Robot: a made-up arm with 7 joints.
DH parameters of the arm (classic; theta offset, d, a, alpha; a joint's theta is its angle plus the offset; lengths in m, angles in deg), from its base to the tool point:
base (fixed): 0 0 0 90
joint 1: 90 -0.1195 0 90
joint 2: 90 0 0 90
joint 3: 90 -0.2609 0 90
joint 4: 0 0 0 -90
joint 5: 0 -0.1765 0 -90
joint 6: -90 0 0 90
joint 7: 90 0 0 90
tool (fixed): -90 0 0 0
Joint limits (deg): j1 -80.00..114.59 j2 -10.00..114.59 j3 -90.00..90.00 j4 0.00..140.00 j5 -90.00..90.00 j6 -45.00..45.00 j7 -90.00..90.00
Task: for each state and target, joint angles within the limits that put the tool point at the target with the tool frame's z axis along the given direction. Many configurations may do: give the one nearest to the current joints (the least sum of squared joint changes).
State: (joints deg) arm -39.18 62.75 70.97 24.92 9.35 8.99 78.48
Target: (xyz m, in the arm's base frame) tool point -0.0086 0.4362 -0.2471 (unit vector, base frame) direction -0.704 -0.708 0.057
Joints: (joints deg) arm -5.11 33.26 84.08 47.51 15.72 1.03 41.47
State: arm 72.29 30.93 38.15 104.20 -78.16 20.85 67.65
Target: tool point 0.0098 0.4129 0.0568 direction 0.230 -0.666 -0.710
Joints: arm 83.62 54.92 70.86 96.12 -53.80 -6.05 38.52
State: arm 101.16 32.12 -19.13 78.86 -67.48 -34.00 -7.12
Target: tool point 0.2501 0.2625 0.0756 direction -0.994 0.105 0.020
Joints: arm 73.67 56.06 -35.44 96.55 -89.71 -39.79 31.95
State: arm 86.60 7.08 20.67 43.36 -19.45 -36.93 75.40
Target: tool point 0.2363 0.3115 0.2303 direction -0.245 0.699 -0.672
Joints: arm 109.56 22.16 25.15 59.66 -13.52 -38.83 74.36
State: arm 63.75 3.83 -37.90 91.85 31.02 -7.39 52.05
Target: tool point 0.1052 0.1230 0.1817 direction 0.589 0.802 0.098
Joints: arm 109.26 14.17 -14.58 126.77 31.47 -7.31 47.85
